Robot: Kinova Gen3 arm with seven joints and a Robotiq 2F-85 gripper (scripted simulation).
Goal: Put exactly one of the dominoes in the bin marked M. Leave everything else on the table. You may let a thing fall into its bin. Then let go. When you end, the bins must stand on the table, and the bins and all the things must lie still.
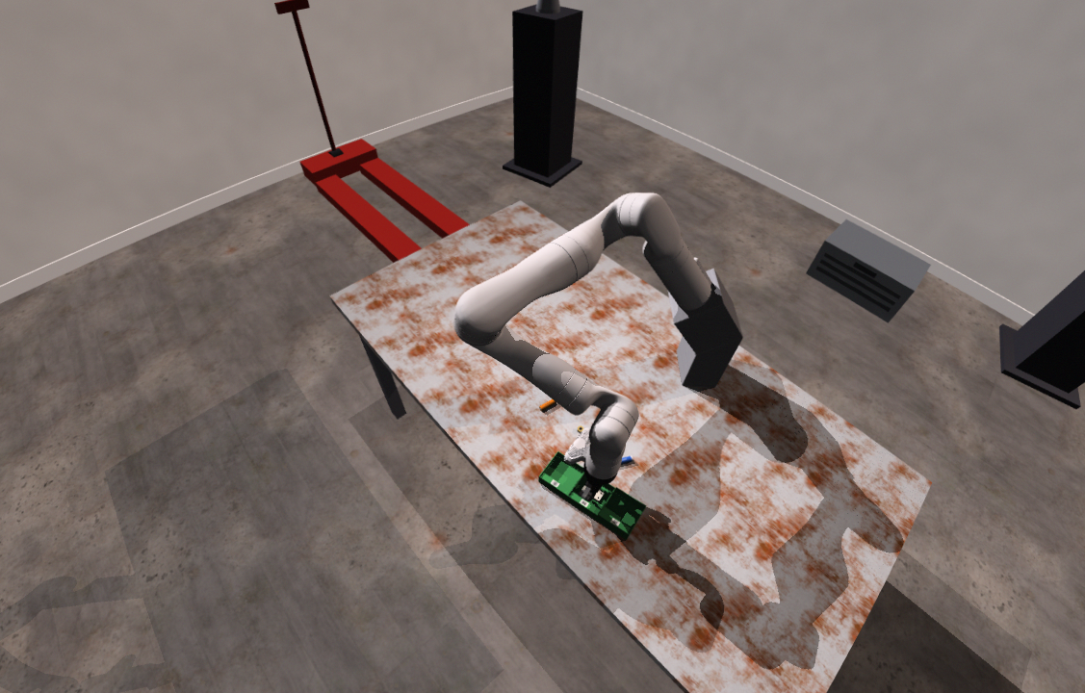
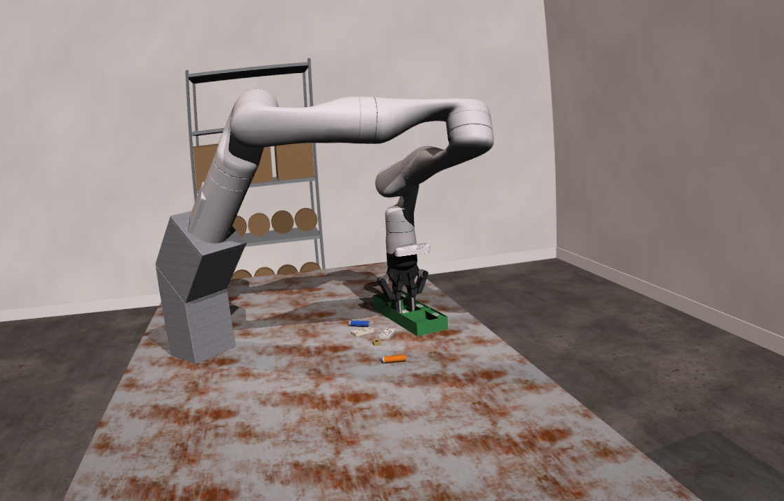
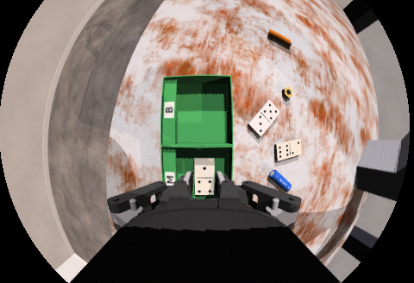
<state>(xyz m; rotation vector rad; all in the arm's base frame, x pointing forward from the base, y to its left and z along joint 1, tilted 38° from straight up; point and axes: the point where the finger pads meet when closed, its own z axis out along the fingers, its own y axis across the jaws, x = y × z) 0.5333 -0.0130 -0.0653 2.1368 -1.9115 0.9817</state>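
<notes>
The green bin is 2 cm below my hand and 1 cm ahead of it. From my hand the other things lie so: blue cylinder 12 cm behind, 3 cm below, 2 cm to the left; white domino 2 cm below; yellow nut 13 cm behind, 12 cm to the right, 3 cm below.
</notes>
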